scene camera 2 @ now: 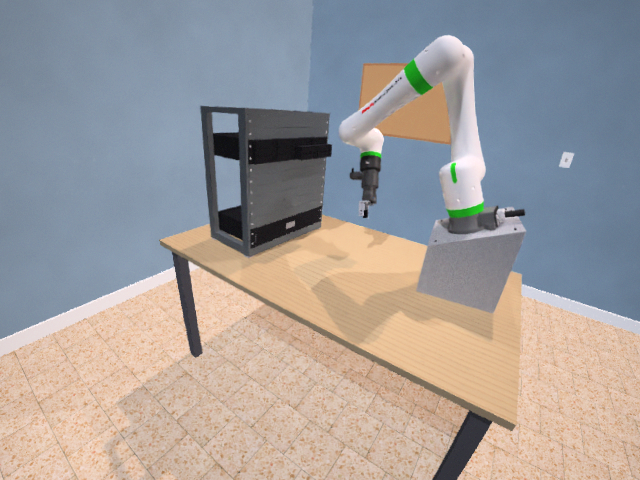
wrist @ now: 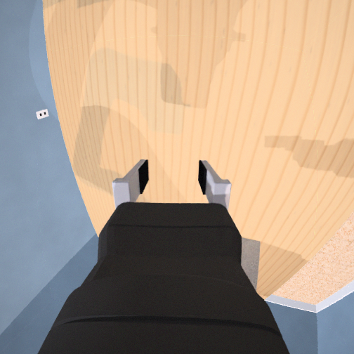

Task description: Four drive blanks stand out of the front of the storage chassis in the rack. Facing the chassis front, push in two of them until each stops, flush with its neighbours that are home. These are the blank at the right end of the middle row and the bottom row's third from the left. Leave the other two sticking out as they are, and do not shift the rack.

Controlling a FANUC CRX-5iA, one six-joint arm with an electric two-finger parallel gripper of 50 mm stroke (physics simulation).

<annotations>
A grey rack shows in scene camera 2 [282,158]; in the wrist view it is out of frame.
</annotations>
